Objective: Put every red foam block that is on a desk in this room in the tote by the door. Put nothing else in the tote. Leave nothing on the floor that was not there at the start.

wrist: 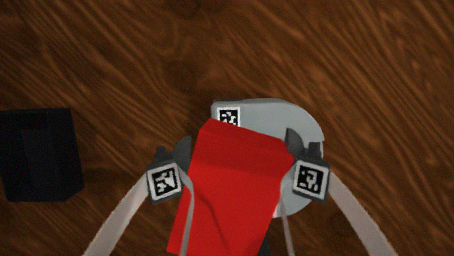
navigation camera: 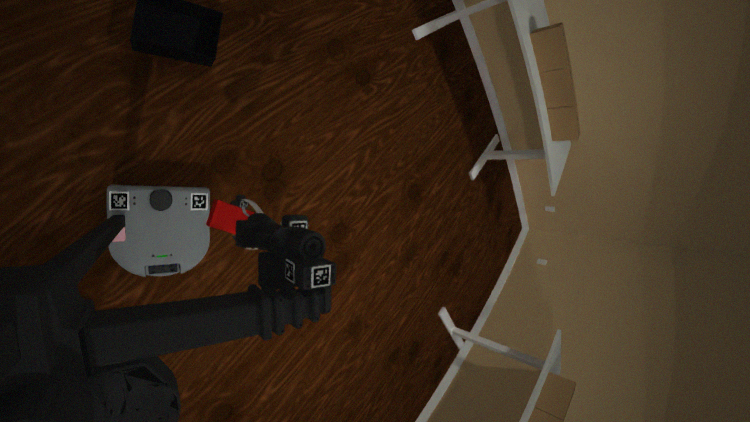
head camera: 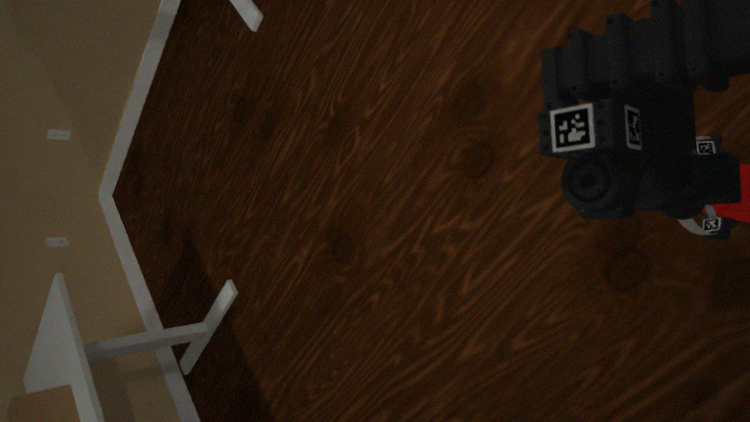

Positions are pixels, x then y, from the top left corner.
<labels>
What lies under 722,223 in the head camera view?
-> My gripper.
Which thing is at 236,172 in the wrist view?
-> A red foam block.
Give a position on a red foam block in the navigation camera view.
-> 223,216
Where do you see my gripper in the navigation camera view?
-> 238,219
</labels>
